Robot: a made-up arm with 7 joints.
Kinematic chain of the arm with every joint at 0, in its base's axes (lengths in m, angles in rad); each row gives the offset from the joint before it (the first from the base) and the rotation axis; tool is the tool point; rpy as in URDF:
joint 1: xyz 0 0 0.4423 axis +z
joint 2: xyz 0 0 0 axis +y
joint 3: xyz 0 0 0.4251 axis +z
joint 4: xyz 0.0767 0 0 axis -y
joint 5: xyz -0.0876 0 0.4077 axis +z
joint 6: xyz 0 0 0 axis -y
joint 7: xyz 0.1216 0 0 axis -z
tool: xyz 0 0 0 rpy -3.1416 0 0
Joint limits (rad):
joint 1: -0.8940..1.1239
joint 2: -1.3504..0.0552
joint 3: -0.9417..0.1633
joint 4: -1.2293..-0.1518
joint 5: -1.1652..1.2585
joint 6: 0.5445..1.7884
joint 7: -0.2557..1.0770
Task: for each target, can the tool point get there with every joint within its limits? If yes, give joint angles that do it. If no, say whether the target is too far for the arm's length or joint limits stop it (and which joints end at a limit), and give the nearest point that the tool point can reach.
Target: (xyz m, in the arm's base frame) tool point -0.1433 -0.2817 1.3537
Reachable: yes | joints 0.9655 -0.5951 -0.1479 -0.4971 -0.9475 1.5215 0.8563
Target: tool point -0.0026 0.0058 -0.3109
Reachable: no: joint limits stop it (at a limit: joint 1, joint 2, joint 3, joint 4, joint 5, joint 6) | nearest point -0.6589 0.5988 0.6216 | short by 1.285 m
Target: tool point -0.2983 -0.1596 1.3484
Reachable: yes | joints 0.4157 -0.6052 -0.1218 -0.4816 -0.5853 1.6237 0.1102
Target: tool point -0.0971 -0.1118 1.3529
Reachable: yes | joints -0.2666 -0.3565 -0.5945 -0.4650 0.4251 0.8330 -0.0339
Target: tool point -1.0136 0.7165 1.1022
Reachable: no: too far | nearest point -0.6998 0.4947 0.8979 | short by 0.435 m
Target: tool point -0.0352 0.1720 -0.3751
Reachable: no: joint limits stop it (at a limit: joint 1, joint 2, joint 3, joint 4, joint 5, joint 6) | nearest point -0.6589 0.5988 0.6216 | short by 1.251 m
